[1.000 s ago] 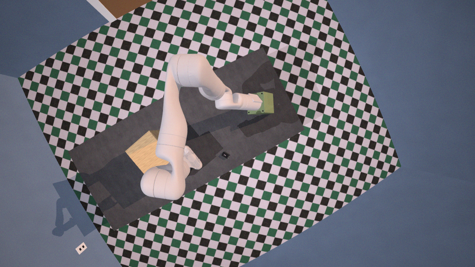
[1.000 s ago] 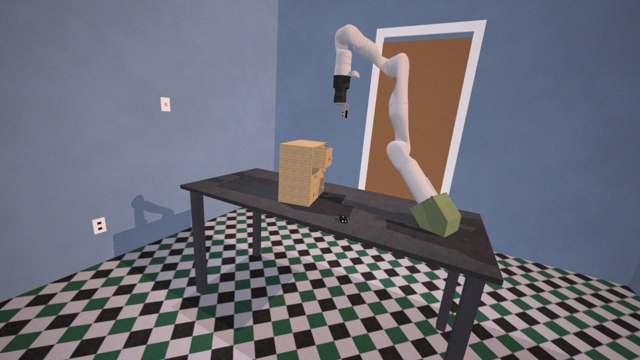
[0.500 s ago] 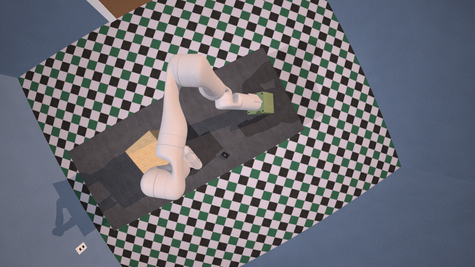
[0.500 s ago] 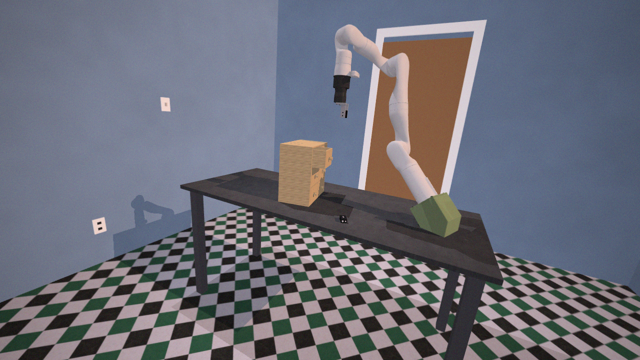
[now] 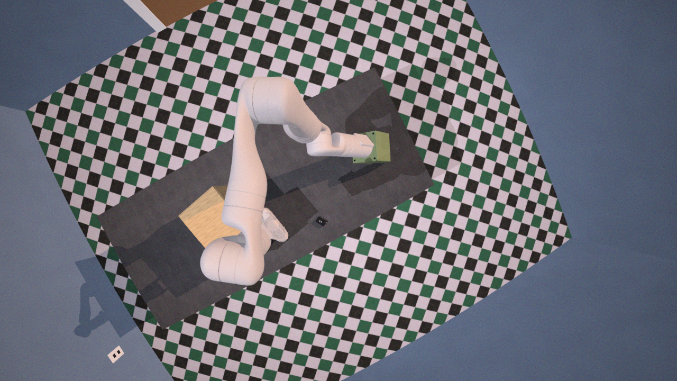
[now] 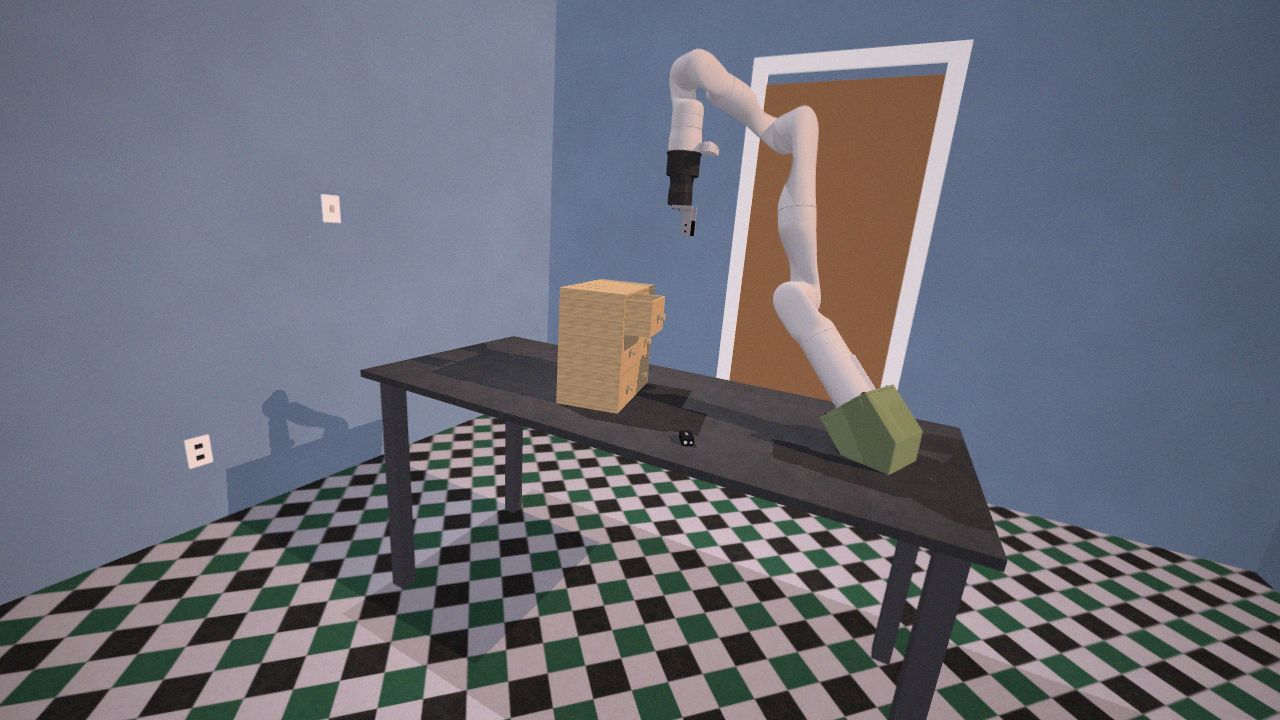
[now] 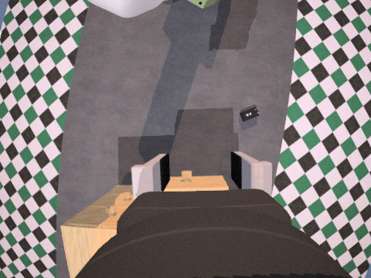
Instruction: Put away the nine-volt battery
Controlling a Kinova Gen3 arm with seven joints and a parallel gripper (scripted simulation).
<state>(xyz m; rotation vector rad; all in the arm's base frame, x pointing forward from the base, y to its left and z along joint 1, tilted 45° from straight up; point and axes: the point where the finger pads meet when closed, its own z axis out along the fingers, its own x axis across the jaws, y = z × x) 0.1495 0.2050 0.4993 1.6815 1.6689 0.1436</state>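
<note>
The black nine-volt battery lies 4 cm behind my hand, 17 cm to the left of it and 46 cm below it.
</note>
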